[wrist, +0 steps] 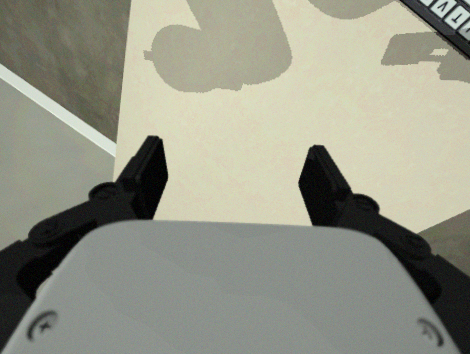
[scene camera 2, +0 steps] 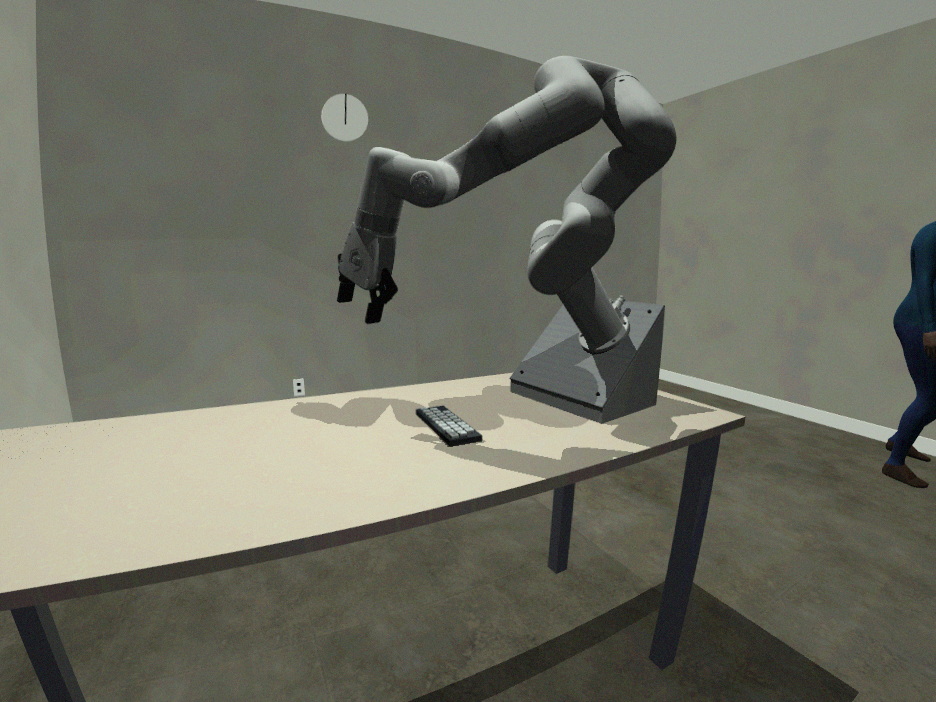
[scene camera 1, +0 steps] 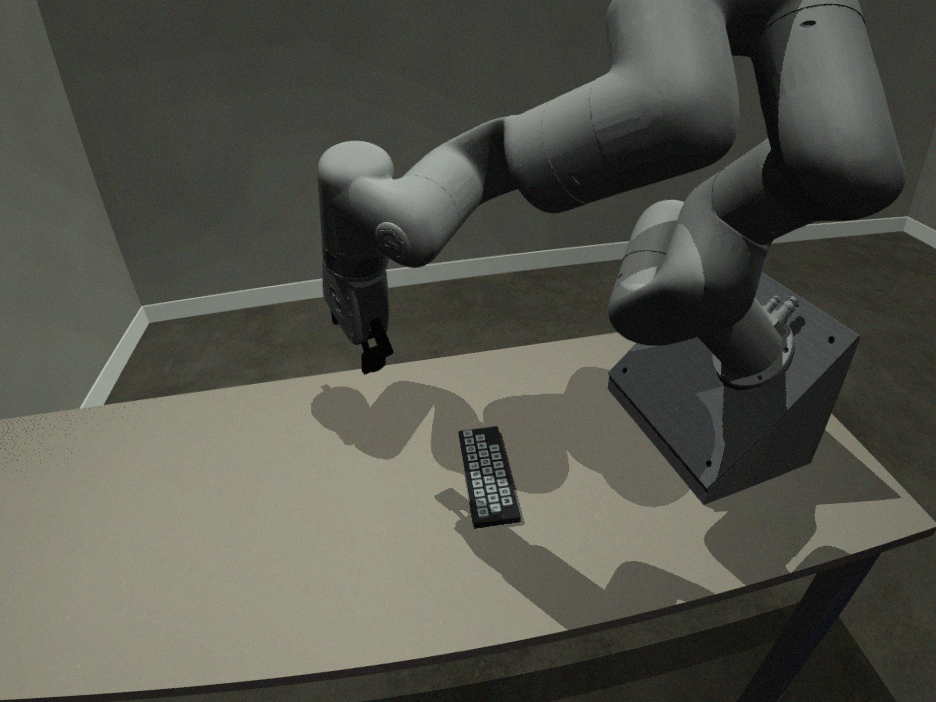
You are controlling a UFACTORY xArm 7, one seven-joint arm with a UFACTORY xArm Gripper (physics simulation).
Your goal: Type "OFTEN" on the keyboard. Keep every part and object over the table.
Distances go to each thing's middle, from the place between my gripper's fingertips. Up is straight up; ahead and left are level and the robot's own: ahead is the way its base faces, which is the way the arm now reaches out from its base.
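My gripper is in sight, and I find it 23 cm above the dark keyboard (scene camera 1: 492,498), 15 cm past it and 8 cm to the right of it.
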